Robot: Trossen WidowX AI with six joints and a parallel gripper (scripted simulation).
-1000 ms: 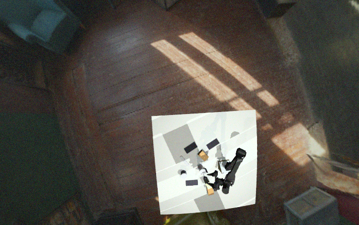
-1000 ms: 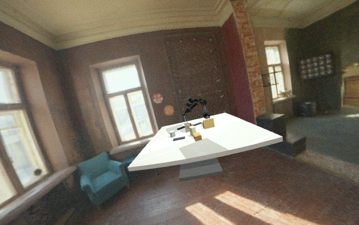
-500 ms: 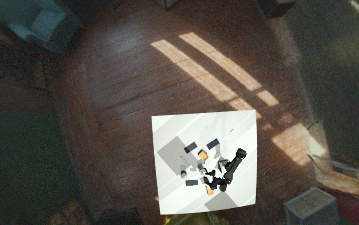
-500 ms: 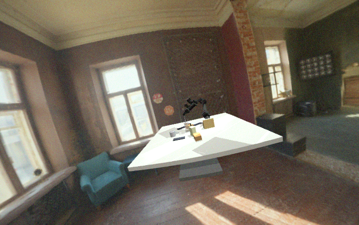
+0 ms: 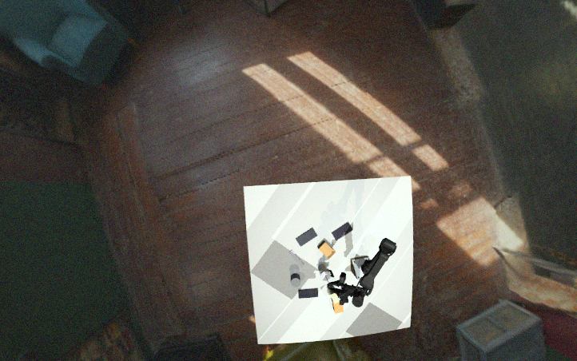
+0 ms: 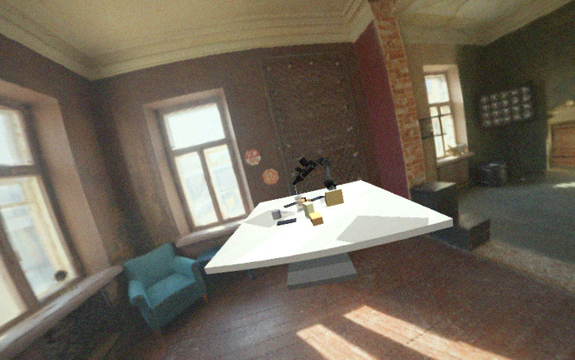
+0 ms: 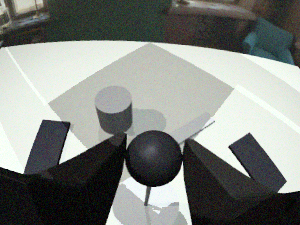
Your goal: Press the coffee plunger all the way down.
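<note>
Now: the coffee plunger 7 cm below my gripper tip and 1 cm behind it. From my gripper tip the other things lie so: coffee press: 13 cm below, 2 cm behind, 1 cm to the left; then grey cylinder: 22 cm below, 20 cm ahead, 7 cm to the left.
</note>
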